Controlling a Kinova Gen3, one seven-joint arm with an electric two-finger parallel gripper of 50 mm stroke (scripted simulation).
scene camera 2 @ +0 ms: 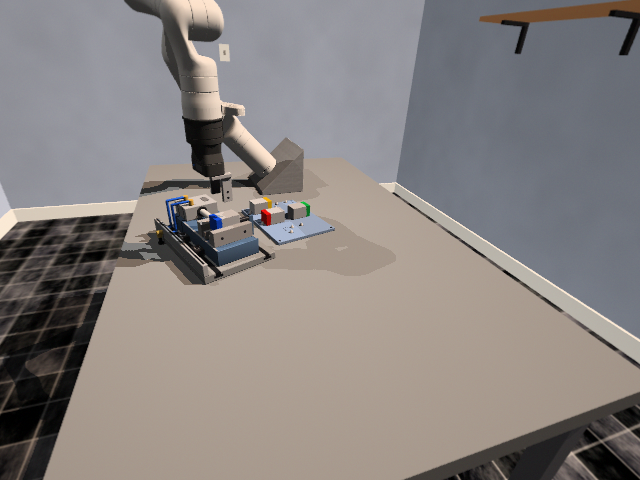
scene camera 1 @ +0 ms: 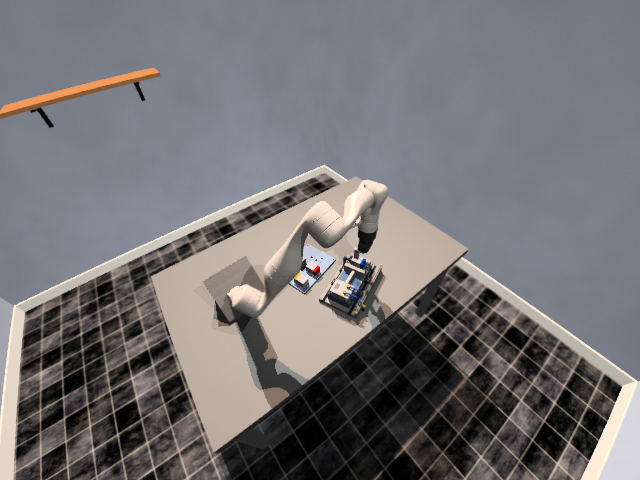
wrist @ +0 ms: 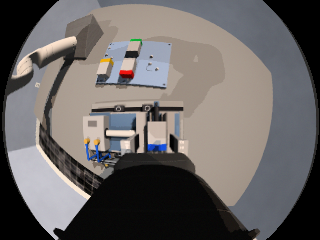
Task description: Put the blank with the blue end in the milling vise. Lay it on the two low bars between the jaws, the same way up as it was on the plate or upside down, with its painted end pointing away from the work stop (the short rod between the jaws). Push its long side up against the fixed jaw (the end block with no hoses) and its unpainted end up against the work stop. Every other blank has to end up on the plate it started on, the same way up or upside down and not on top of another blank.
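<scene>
You've got the gripper in the pictures, and it shows in the wrist view too. There's a fixed jaw as well, and a light blue plate.
</scene>
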